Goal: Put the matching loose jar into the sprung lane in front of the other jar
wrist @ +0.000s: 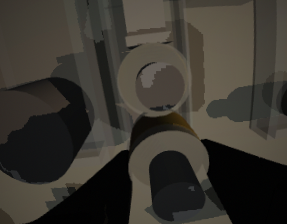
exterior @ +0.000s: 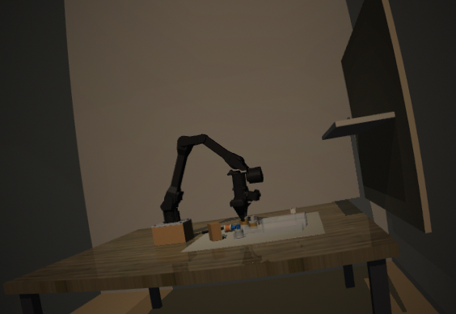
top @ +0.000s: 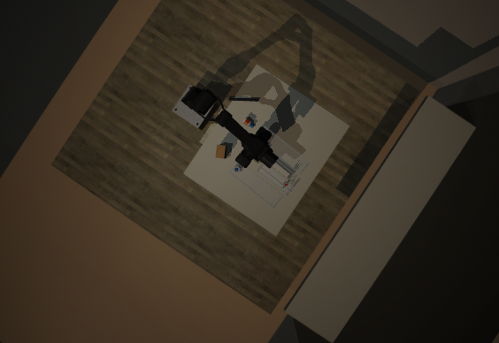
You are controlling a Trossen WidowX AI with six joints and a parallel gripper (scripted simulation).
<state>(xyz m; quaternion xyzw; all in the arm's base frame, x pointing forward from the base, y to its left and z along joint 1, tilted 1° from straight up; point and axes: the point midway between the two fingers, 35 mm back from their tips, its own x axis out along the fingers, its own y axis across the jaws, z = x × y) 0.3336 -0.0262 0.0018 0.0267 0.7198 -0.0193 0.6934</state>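
Right now my gripper tip is 8 cm to the right of the grey cylinder, 2 cm short of it and 2 cm above it. Also, from my gripper tip: wooden block: 11 cm behind, 10 cm to the right, 2 cm below; thin dark bar: 17 cm to the left, 17 cm behind, 5 cm below; clear lane: 15 cm ahead, 3 cm to the right, 3 cm below.
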